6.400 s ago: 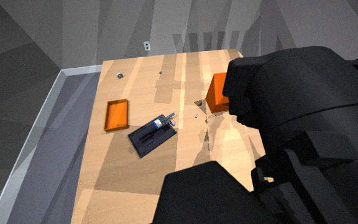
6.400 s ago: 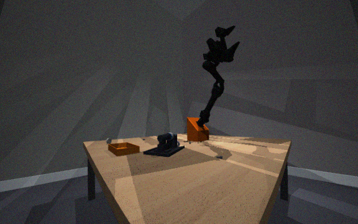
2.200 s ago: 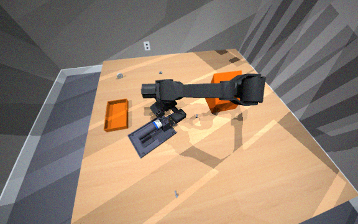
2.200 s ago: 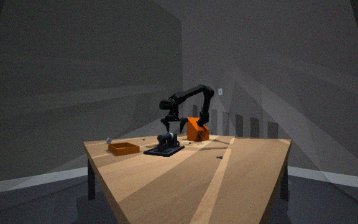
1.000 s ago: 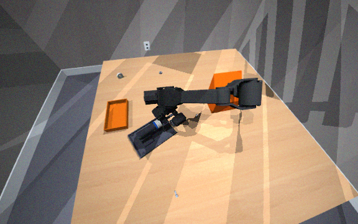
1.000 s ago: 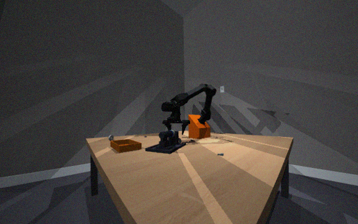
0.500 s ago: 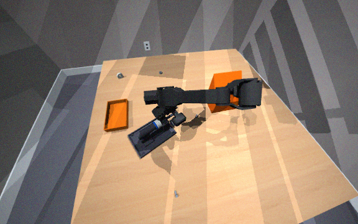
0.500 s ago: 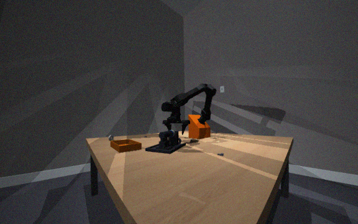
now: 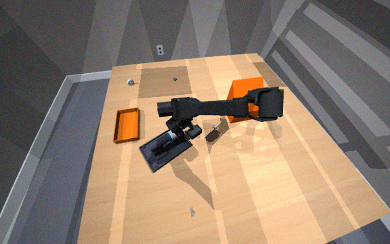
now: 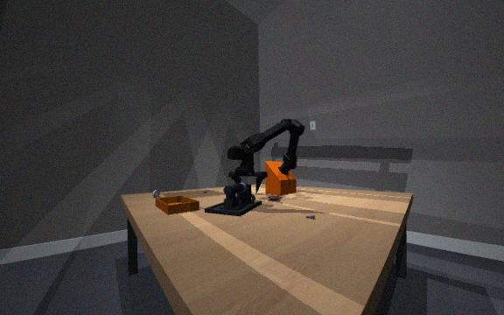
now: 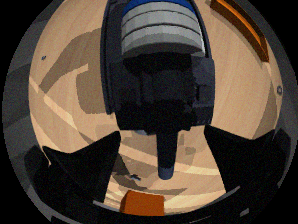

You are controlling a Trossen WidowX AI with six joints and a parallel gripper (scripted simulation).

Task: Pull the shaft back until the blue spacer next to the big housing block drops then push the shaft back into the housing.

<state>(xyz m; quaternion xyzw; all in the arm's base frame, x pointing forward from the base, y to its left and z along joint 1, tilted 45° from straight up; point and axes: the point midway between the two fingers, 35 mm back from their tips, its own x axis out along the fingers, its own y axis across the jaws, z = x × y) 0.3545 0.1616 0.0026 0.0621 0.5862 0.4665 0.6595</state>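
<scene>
Right now my gripper tip is 6 cm short of the shaft, 4 cm to the right of it and 3 cm below it. The rest, counted from my gripper tip: orange tray 32 cm ahead, 7 cm to the right, 4 cm below; then white spacer ring 7 cm ahead, 4 cm to the left, 3 cm above; then blue spacer 8 cm ahead, 5 cm to the left, 3 cm above.
</scene>
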